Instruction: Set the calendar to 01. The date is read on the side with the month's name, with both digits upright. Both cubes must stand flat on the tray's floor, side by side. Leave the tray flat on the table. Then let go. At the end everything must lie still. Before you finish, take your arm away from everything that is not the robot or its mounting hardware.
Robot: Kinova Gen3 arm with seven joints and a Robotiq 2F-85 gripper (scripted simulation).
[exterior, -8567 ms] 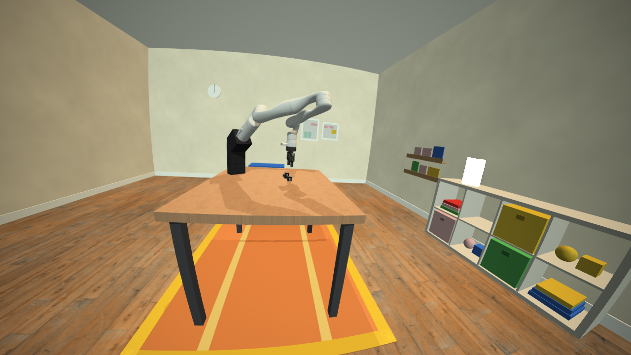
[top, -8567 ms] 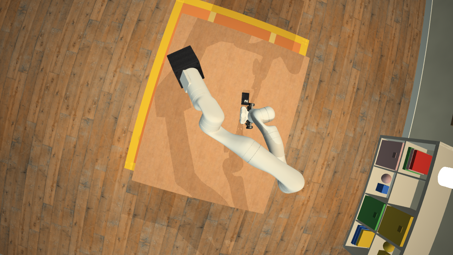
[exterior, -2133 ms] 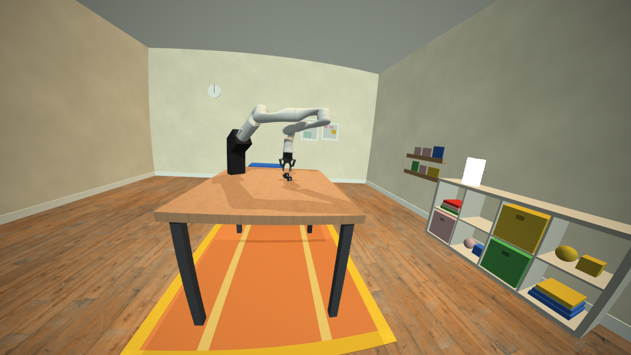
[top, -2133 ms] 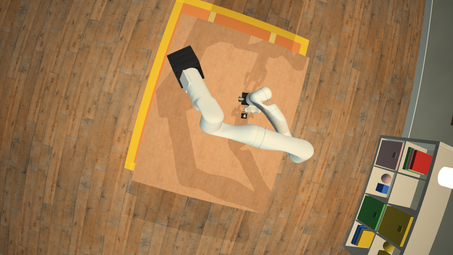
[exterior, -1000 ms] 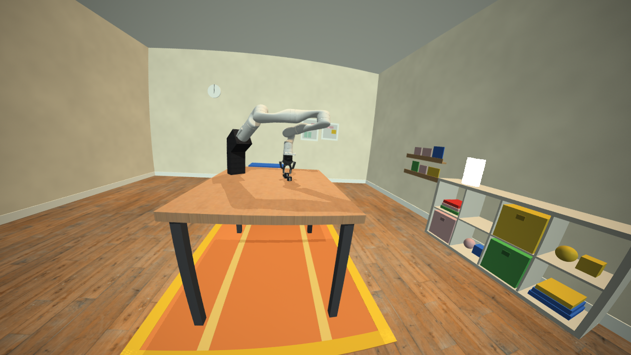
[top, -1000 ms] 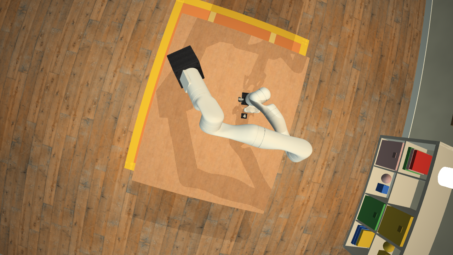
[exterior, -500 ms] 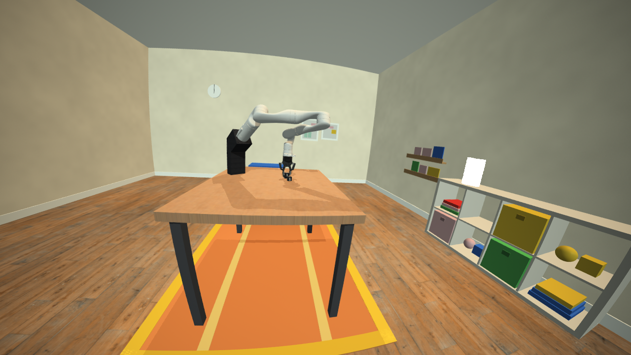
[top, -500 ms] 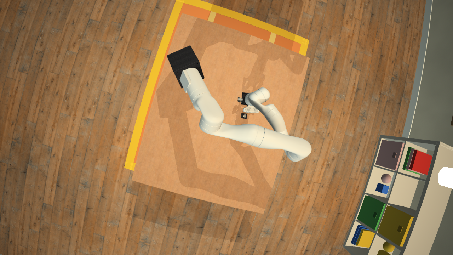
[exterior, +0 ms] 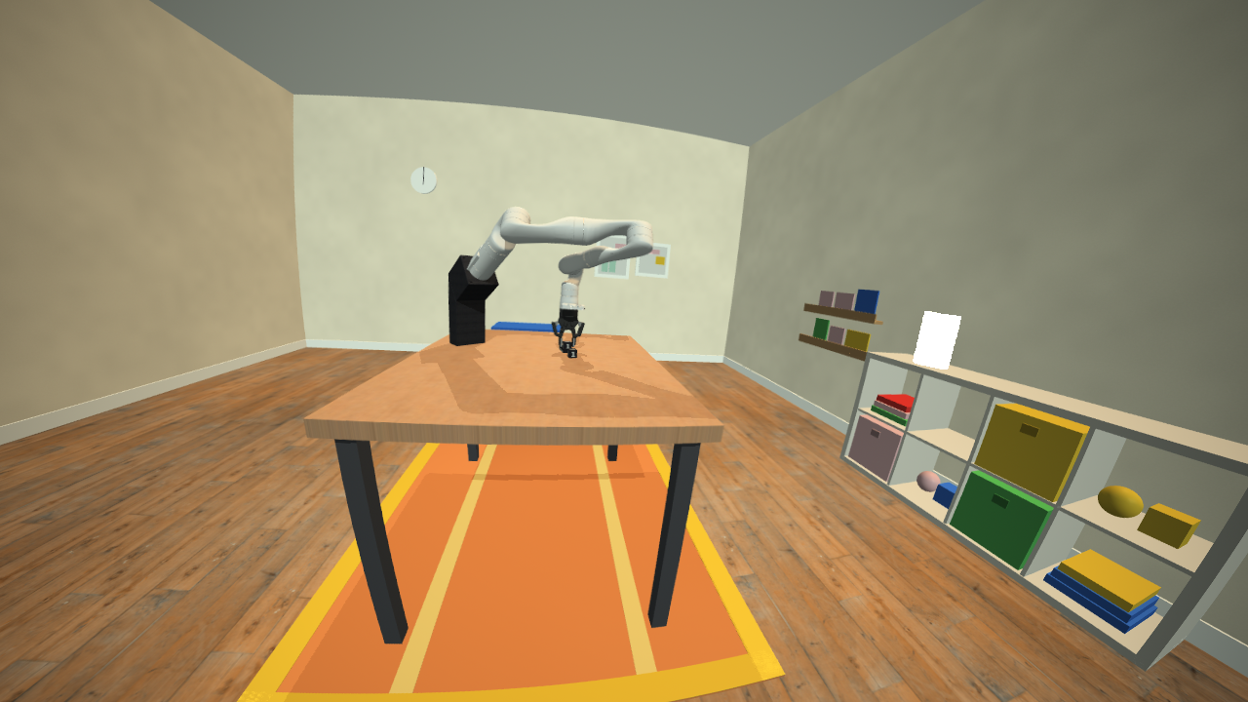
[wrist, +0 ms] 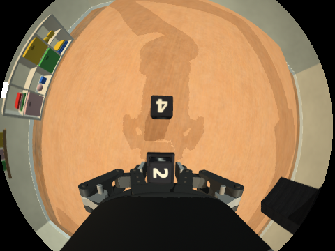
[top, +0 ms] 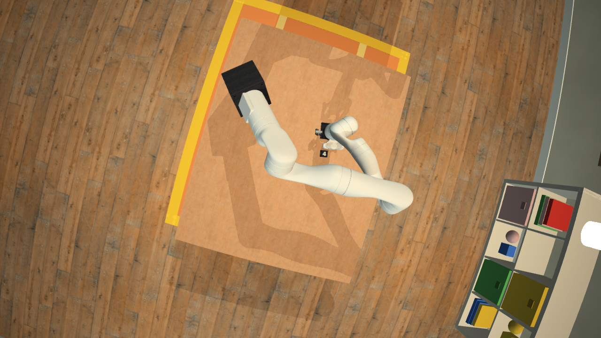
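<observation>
Now: hand 10 mm above the black digit cube. Also, from my hand: black calendar tray (30 mm below, 20 mm to the left).
</observation>
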